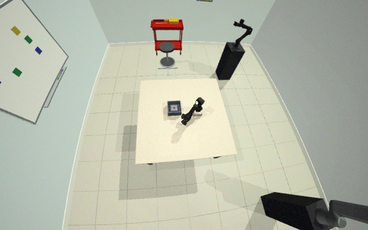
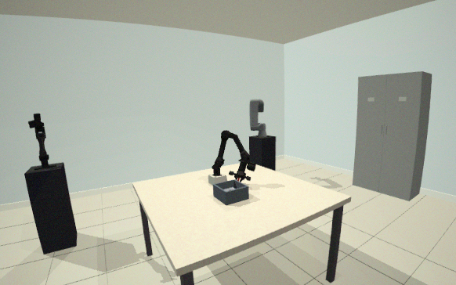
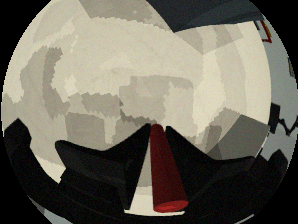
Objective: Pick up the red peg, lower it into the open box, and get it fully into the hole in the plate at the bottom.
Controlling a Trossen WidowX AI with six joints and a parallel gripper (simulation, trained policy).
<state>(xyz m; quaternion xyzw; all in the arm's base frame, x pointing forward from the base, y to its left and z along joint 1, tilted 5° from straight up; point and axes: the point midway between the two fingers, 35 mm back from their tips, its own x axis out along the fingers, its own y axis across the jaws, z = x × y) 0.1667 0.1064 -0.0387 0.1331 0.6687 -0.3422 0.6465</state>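
Now: the dark box 17 cm to the right of my gripper tip, 16 cm ahead of it and 2 cm above it. From my gripper tip the other things lie so: red peg 3 cm above, 1 cm to the left.
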